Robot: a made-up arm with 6 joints.
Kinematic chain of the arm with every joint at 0, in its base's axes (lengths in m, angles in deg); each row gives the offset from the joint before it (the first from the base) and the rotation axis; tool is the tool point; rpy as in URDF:
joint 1: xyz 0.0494 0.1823 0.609 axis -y
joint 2: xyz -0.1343 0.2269 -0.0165 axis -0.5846 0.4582 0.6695
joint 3: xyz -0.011 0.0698 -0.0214 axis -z
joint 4: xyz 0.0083 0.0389 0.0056 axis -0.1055 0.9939 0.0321
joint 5: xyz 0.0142 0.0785 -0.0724 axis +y
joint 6: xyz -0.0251 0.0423 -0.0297 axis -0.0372 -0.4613 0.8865
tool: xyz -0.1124 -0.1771 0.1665 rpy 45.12 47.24 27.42
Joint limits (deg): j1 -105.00..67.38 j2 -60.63..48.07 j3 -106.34..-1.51 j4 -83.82..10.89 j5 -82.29..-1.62 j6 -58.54..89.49
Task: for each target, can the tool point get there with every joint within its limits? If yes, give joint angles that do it. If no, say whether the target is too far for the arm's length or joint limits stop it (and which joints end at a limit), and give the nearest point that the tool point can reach.
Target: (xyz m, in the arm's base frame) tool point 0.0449 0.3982 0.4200
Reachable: yes | joints 47.92 0.65 -44.96 -33.67 -62.29 58.10
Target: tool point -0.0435 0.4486 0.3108
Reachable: yes | joints 34.28 -41.03 -59.51 1.28 -54.69 -29.49
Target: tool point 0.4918 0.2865 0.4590
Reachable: no: joint limits stop it (at a limit: joint 1, joint 3, joint 5) | nearest point 0.2547 0.3880 0.4155 | short by 0.262 m
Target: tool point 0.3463 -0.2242 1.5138
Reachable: no: too far | nearest point 0.0967 0.2462 1.0087 | short by 0.734 m
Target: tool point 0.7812 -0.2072 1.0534
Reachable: no: too far | nearest point 0.1975 0.2532 0.8879 | short by 0.762 m
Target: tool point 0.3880 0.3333 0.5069
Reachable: no: joint limits stop it (at a limit: joint 1, joint 3, joint 5) | nearest point 0.2501 0.4044 0.4637 | short by 0.161 m
